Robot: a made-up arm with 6 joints.
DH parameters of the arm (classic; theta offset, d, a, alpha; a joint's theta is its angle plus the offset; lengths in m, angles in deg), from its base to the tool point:
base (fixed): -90 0.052 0 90
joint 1: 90 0.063 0.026 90
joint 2: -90 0.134 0.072 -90
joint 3: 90 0.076 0.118 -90
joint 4: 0 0.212 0.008 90
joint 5: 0 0.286 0.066 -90
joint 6: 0 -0.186 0.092 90
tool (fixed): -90 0.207 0 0
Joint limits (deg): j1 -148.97..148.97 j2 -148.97..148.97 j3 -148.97..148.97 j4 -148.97..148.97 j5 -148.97..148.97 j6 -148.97..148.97
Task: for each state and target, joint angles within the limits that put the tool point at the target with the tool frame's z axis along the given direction. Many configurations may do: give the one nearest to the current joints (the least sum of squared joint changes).
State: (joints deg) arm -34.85 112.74 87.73 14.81 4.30 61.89
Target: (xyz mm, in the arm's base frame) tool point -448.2 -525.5 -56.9 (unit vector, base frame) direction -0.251 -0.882 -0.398
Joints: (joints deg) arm -4.07 70.46 107.79 -11.78 47.99 90.70
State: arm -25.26 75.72 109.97 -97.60 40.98 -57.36
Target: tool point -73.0 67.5 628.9 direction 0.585 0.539 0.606
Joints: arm 19.78 65.37 104.29 -95.07 25.90 -8.39
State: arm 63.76 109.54 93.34 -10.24 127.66 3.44
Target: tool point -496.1 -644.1 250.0 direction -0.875 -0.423 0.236
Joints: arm 44.81 104.90 81.74 -1.98 106.70 27.84
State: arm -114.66 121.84 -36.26 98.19 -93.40 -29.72
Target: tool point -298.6 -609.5 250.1 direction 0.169 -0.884 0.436
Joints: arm -103.26 101.35 -57.92 106.36 -104.19 -9.08
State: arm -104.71 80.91 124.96 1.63 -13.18 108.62
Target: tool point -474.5 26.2 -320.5 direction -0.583 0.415 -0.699
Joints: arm -92.71 91.38 146.16 -34.31 5.43 87.84
